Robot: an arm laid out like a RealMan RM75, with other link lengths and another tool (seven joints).
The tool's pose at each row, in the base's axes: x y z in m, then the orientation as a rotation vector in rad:
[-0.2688 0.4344 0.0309 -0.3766 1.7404 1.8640]
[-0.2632 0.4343 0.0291 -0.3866 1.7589 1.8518]
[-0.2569 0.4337 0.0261 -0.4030 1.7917 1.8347]
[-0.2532 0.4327 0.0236 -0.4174 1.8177 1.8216]
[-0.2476 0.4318 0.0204 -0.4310 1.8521 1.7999]
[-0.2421 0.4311 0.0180 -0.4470 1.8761 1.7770]
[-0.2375 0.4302 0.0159 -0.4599 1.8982 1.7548]
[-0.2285 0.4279 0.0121 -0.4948 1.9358 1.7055]
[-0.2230 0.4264 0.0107 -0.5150 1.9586 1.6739]
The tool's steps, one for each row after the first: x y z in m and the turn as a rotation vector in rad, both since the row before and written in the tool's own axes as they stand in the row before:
[-0.0035 -0.0047 0.0006 0.0128 0.0131 -0.0024]
[-0.0035 -0.0061 0.0001 0.0202 0.0239 -0.0007]
[-0.0018 -0.0042 -0.0006 0.0153 0.0200 -0.0005]
[-0.0029 -0.0058 -0.0002 0.0238 0.0223 -0.0007]
[-0.0032 -0.0051 0.0001 0.0197 0.0175 -0.0073]
[-0.0026 -0.0044 -0.0002 0.0191 0.0149 -0.0063]
[-0.0053 -0.0085 -0.0009 0.0365 0.0306 -0.0218]
[-0.0037 -0.0045 -0.0006 0.0233 0.0181 -0.0132]

